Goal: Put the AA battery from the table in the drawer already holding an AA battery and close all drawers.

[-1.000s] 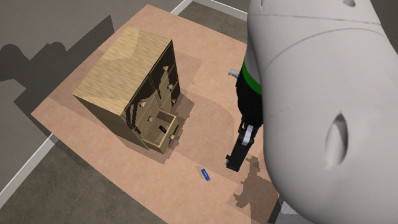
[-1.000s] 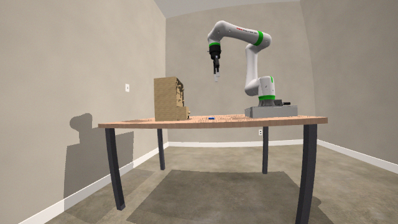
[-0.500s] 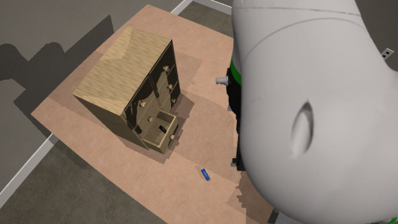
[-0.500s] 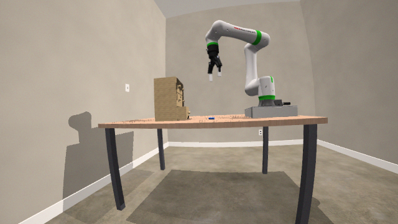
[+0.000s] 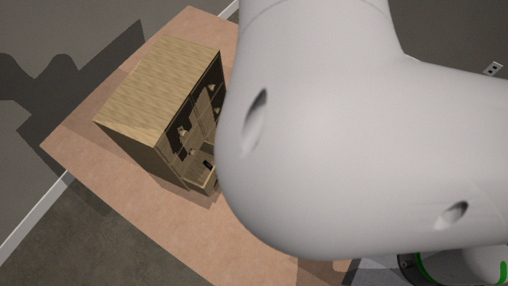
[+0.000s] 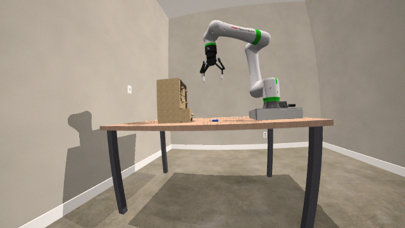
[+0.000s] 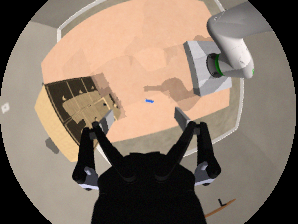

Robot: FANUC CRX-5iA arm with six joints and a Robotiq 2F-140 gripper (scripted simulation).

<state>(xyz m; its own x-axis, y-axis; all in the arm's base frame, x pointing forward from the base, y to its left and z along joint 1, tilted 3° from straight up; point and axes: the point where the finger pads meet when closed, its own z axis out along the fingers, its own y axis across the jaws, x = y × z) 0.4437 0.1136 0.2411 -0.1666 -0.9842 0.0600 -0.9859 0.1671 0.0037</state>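
The blue AA battery lies 310 mm below my hand, 60 mm to the left of it and 20 mm behind it. From my hand the other things lie so: orange-brown thing: 320 mm ahead, 300 mm below, 60 mm to the right; then dark battery: 300 mm below, 220 mm ahead, 20 mm to the left.
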